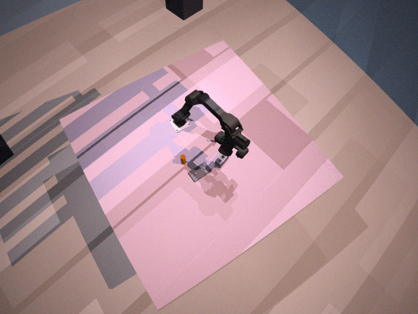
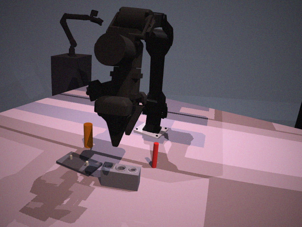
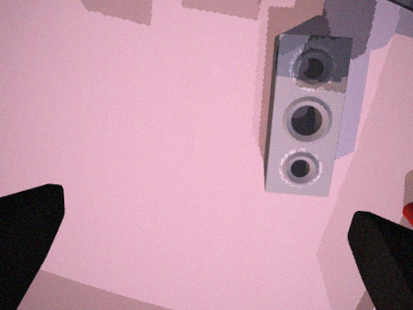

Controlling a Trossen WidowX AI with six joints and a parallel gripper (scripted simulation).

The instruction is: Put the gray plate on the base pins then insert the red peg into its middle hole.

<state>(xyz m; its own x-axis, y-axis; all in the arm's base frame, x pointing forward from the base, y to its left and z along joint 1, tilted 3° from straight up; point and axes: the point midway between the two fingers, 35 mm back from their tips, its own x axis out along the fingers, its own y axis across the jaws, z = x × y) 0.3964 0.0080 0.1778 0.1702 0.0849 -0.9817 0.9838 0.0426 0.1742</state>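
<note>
Now: the gray plate 40 mm behind my gripper tip, 10 mm to the right of it and 110 mm below it. The rest, counted from my gripper tip: orange cylinder 190 mm behind, 190 mm to the right, 110 mm below; red peg 150 mm behind, 50 mm to the left, 110 mm below; dark flat base 80 mm behind, 160 mm to the right, 140 mm below.
</note>
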